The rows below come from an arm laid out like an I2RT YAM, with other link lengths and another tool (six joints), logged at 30 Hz.
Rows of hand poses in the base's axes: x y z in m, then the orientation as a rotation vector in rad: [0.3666 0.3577 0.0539 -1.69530 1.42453 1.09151]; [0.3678 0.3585 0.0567 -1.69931 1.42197 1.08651]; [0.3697 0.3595 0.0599 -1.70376 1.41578 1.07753]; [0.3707 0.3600 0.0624 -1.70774 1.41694 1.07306]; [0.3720 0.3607 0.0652 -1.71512 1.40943 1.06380]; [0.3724 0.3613 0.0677 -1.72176 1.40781 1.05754]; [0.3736 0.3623 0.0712 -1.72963 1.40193 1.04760]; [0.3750 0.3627 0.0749 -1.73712 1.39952 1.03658]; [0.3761 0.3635 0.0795 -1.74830 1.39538 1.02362]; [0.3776 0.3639 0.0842 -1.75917 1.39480 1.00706]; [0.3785 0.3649 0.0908 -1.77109 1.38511 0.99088]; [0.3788 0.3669 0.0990 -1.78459 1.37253 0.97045]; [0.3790 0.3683 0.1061 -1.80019 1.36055 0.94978]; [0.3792 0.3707 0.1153 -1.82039 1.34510 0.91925]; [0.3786 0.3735 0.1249 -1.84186 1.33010 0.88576]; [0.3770 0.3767 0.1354 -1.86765 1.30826 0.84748]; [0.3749 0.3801 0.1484 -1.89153 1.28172 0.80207]
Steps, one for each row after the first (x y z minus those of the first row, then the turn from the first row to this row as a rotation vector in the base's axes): [0.0012 0.0008 0.0028 -0.00180 -0.00480 0.00137]; [0.0031 0.0018 0.0060 -0.00242 -0.01416 0.00257]; [0.0041 0.0023 0.0085 -0.00642 -0.01672 0.00301]; [0.0054 0.0030 0.0113 -0.00811 -0.02697 0.00642]; [0.0058 0.0036 0.0138 -0.01240 -0.03217 0.00874]; [0.0070 0.0046 0.0173 -0.01559 -0.04202 0.01175]; [0.0084 0.0050 0.0210 -0.02093 -0.05084 0.01304]; [0.0095 0.0058 0.0256 -0.02792 -0.06184 0.01653]; [0.0110 0.0062 0.0303 -0.03770 -0.07344 0.01736]; [0.0119 0.0072 0.0369 -0.04262 -0.08932 0.02192]; [0.0122 0.0092 0.0451 -0.04783 -0.10949 0.02689]; [0.0124 0.0106 0.0522 -0.05493 -0.12939 0.03307]; [0.0126 0.0130 0.0614 -0.06532 -0.15752 0.03982]; [0.0120 0.0158 0.0710 -0.07784 -0.18716 0.04641]; [0.0104 0.0190 0.0815 -0.09070 -0.22310 0.05663]; [0.0083 0.0224 0.0945 -0.10210 -0.26598 0.06501]
